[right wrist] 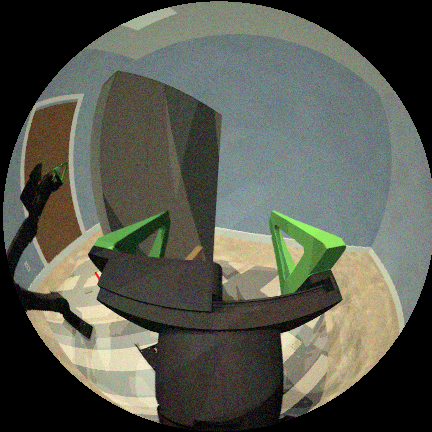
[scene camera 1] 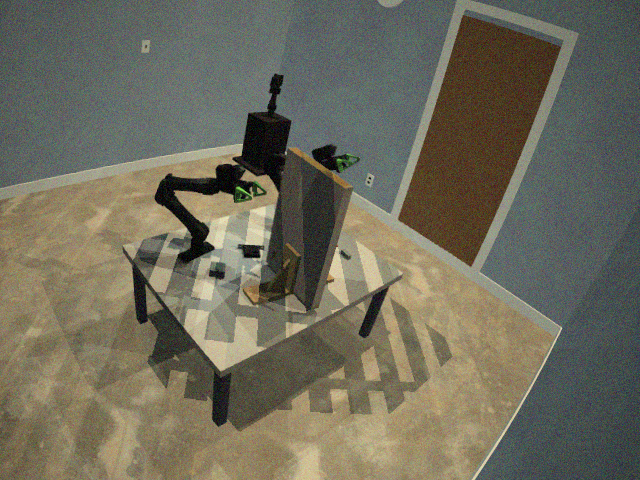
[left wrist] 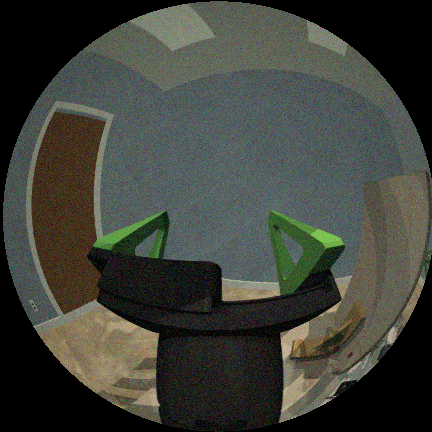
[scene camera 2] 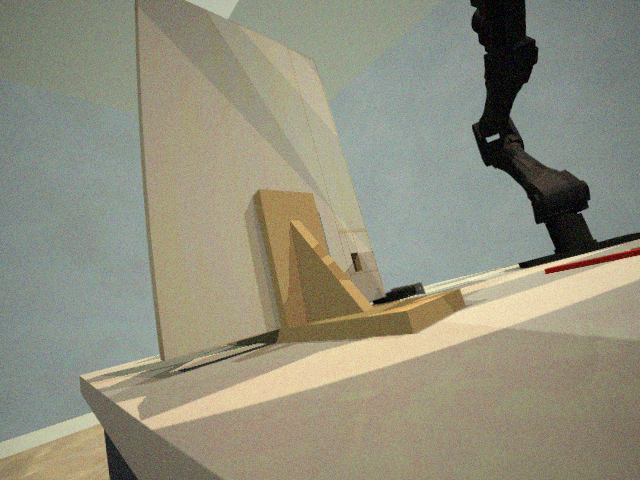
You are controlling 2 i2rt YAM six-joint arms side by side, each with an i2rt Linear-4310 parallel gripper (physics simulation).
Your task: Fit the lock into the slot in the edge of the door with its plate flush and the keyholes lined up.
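Frame: origin at the left arm's base, x ahead, y left, z up, level; metres.
Seen in the pictures: left gripper, fingertip midpoint: (right wrist: 62, 164) (scene camera 1: 356, 160) (left wrist: 218, 215); right gripper, fingertip midpoint: (right wrist: 219, 216) (scene camera 1: 259, 195); left arm's base at its link origin: (right wrist: 76, 322) (scene camera 2: 578, 253); right arm's base at its link origin: (scene camera 1: 196, 252).
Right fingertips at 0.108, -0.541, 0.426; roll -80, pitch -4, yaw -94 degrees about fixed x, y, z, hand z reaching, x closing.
Observation:
Pixels of each thing's middle, then the offset from my right fingertips to it, as dx, dy, dz. "spot": a spot on its surface instead. Level surfaces: height alone.
- grey door at the middle of its body: (scene camera 2: 263, 153) (right wrist: 178, 220) (left wrist: 378, 281) (scene camera 1: 303, 229) +0.197, +0.077, -0.109
- small dark opening at a spot on its surface: (scene camera 2: 355, 262) spot: +0.072, +0.148, -0.330
- black piece at the middle of its body: (scene camera 2: 393, 295) (right wrist: 155, 356) (scene camera 1: 251, 251) -0.090, +0.165, -0.415
- dark block at the middle of its body: (scene camera 1: 217, 269) -0.114, -0.085, -0.408
- small dark piece at the middle of its body: (scene camera 1: 346, 254) +0.291, +0.516, -0.415
- red strip at the middle of its body: (scene camera 2: 634, 252) +0.167, +0.493, -0.423
- table at its surface level: dz -0.426
The grey door (scene camera 1: 316, 217) (scene camera 2: 196, 206) (left wrist: 390, 240) (right wrist: 140, 150) stands upright on the table, with a small dark opening (scene camera 2: 355, 262) low in its face in scene camera 2. A black piece (scene camera 1: 251, 251) and a dark block (scene camera 1: 217, 269) lie on the table left of the door in scene camera 1; which is the lock is too small to tell. My left gripper (scene camera 1: 348, 161) (left wrist: 218, 215) is open and empty, raised beyond the door. My right gripper (scene camera 1: 250, 191) (right wrist: 219, 216) is open and empty, raised above the table on the door's left side in scene camera 1.
A wooden bracket (scene camera 1: 292, 264) (scene camera 2: 351, 327) (left wrist: 325, 345) braces the door's foot. Another small dark piece (scene camera 1: 344, 253) lies right of the door in scene camera 1. A red strip (scene camera 2: 594, 260) lies near the left arm's base. The table (scene camera 1: 227, 356) has its near edge close to the door.

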